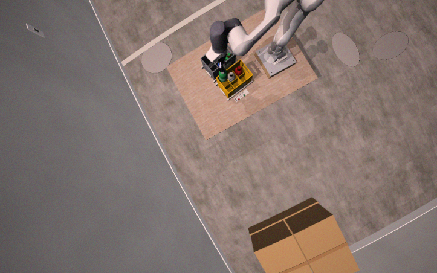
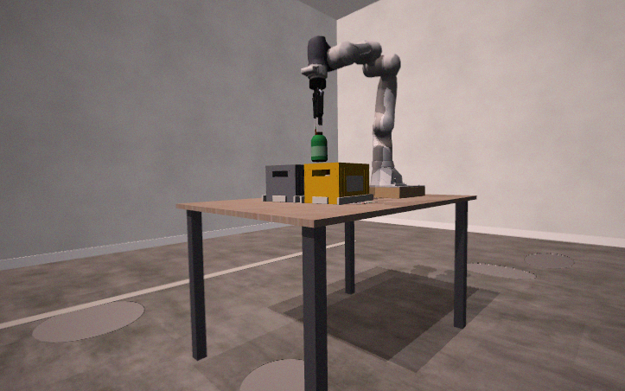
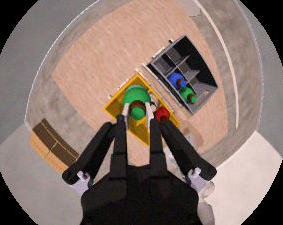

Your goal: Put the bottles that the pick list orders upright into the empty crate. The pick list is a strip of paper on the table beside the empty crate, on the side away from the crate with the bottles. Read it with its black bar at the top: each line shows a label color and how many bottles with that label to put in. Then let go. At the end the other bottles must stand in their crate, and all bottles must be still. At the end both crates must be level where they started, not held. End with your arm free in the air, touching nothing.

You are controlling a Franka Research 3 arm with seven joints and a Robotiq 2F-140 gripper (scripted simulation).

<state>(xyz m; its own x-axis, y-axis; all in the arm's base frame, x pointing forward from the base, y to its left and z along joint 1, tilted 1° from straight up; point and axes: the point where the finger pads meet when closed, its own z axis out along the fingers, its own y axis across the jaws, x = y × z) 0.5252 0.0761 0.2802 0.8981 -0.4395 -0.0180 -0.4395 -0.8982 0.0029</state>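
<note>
Now: the white bottle 26 cm below my hand, 8 cm behind it and 2 cm to the right of it. Also, from my hand: blue bottle (26 cm below, 17 cm to the right, 5 cm behind); yellow crate (26 cm below, 10 cm behind, 2 cm to the left); red bottle (26 cm below, 17 cm behind, 5 cm to the right).
</note>
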